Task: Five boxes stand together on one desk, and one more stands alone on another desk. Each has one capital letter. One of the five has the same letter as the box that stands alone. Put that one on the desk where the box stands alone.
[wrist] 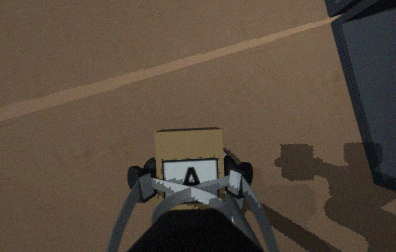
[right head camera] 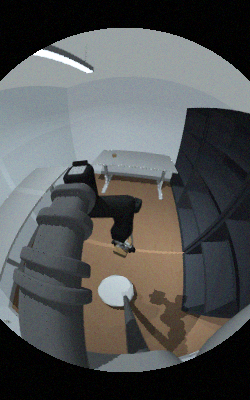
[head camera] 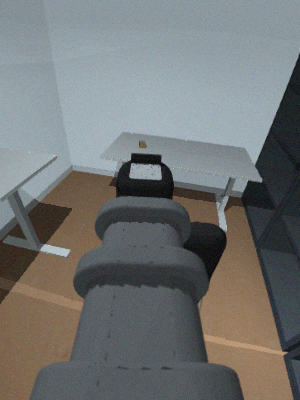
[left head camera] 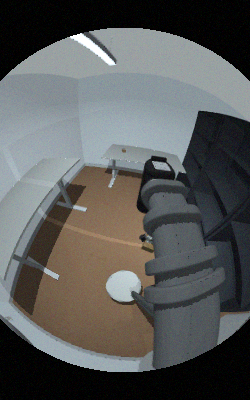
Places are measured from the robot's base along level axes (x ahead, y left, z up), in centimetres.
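Pixels of known places: gripper, fingertip midpoint: point(wrist: 190, 170) point(right head camera: 122, 247) point(left head camera: 149, 242); robot's base, origin of the base link: point(right head camera: 116, 289) point(left head camera: 122, 285).
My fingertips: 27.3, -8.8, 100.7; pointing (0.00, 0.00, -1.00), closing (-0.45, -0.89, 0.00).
Ahead of a thing's pixels: the offset from my fingertips to its top centre, as dx, dy, dz. Level surfaces: height alone.
My gripper point(wrist: 190, 170) point(right head camera: 123, 244) is shut on a tan box {+0.0, +0.0, +4.3} point(wrist: 189, 144) point(right head camera: 119, 253) point(left head camera: 148, 246) with a black letter A on a white label. The box is held above the brown floor, with a fingertip at each side. A small tan box {+184.3, +11.3, -26.5} point(head camera: 142, 144) point(left head camera: 123, 150) point(right head camera: 114, 155) stands alone on the far desk {dz -31.5} point(head camera: 200, 159) point(left head camera: 140, 153) point(right head camera: 145, 160), towards its left end. Its letter is too small to read. The gripper is well short of that desk. The group of boxes does not show in these views.
Another grey desk point(head camera: 20, 167) point(left head camera: 35, 187) stands along the left wall. A tall dark shelf unit point(wrist: 349, 85) stands on the right. A white round disc point(left head camera: 123, 286) point(right head camera: 115, 290) is low near my base. My arm point(head camera: 140, 320) hides part of the floor.
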